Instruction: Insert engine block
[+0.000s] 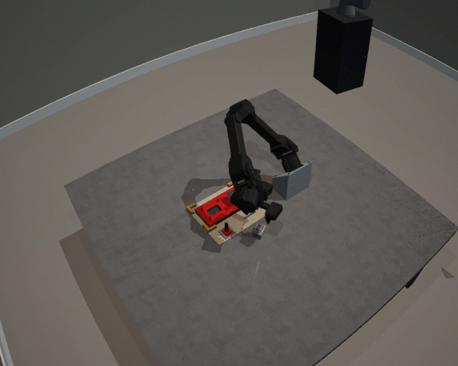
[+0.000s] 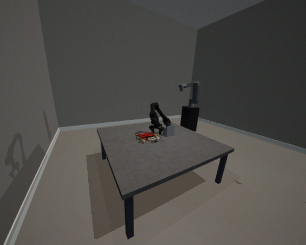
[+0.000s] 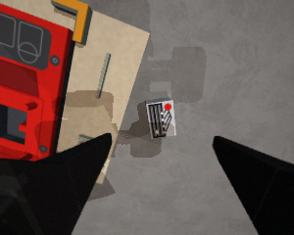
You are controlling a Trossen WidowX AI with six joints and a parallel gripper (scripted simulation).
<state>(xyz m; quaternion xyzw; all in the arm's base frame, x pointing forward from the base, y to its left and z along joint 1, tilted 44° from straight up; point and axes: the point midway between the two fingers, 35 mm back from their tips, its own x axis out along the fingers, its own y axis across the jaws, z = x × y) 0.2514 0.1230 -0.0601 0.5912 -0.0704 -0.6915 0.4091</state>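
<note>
Right now my gripper tip is 7 cm above the engine block.
</note>
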